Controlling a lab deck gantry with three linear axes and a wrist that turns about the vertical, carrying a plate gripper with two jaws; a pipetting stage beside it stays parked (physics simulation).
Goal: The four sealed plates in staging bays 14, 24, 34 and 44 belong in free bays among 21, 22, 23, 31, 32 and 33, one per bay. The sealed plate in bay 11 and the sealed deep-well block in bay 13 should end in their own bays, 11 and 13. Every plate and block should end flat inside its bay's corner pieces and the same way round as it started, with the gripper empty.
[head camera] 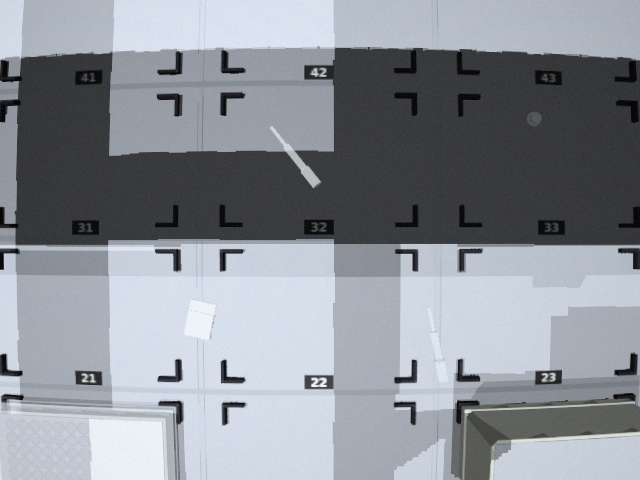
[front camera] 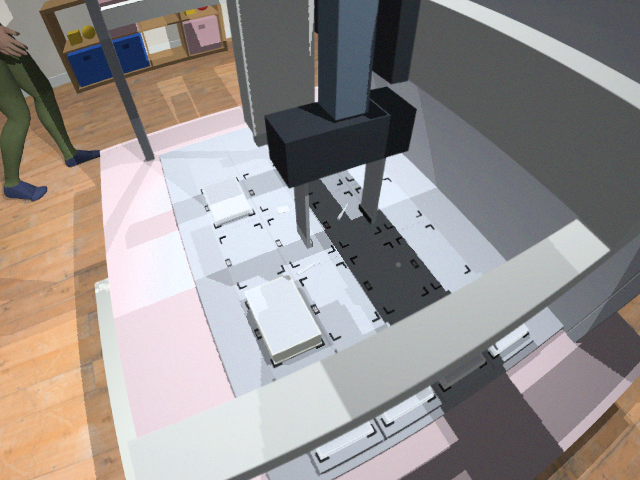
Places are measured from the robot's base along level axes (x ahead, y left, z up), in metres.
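Pixels of known places: gripper, fingertip midpoint: [front camera: 336, 226]; robot's base, origin of the base link: [front camera: 202, 190].
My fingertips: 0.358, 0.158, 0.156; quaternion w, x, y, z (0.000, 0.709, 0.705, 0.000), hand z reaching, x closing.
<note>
For each thing: its top centre in the pictures, then the offset to it from my fingertips, as dx, dy, dz. "spot": a spot on its surface instead.
- sealed plate, middle of its top: [head camera: 80, 472] [front camera: 225, 197] -0.294, -0.115, -0.142
- tall sealed deep-well block, middle of its top: [front camera: 281, 312] +0.034, -0.115, -0.114
- pale pipette tip, surface spot: [head camera: 295, 157] [front camera: 342, 211] spot: -0.145, +0.099, -0.151
- small white piece, middle of its top: [head camera: 199, 319] [front camera: 283, 209] -0.212, -0.011, -0.155
- small round disc, middle of its top: [head camera: 536, 117] [front camera: 398, 263] +0.022, +0.129, -0.152
My gripper [front camera: 340, 232] is open and empty, its two jaws wide apart above the middle of the deck; it does not show in the head view. The sealed plate [front camera: 227, 201] [head camera: 126, 439] lies flat in bay 11. The tall sealed deep-well block [front camera: 284, 315] [head camera: 568, 459] sits in bay 13. In the front view, sealed plates stand in staging bays 14 [front camera: 345, 444], 24 [front camera: 408, 407], 34 [front camera: 463, 370] and 44 [front camera: 509, 341], partly behind the front rail. No plate shows in bays 21, 22, 23, 31, 32 or 33.
A pale pipette tip [front camera: 342, 211] [head camera: 295, 157] lies in bay 32. Another tip [front camera: 309, 267] [head camera: 435, 343] lies between bays 22 and 23. A small white piece [front camera: 282, 209] [head camera: 200, 319] lies between bays 21 and 22. A small round disc [front camera: 398, 264] [head camera: 534, 118] lies in bay 33.
</note>
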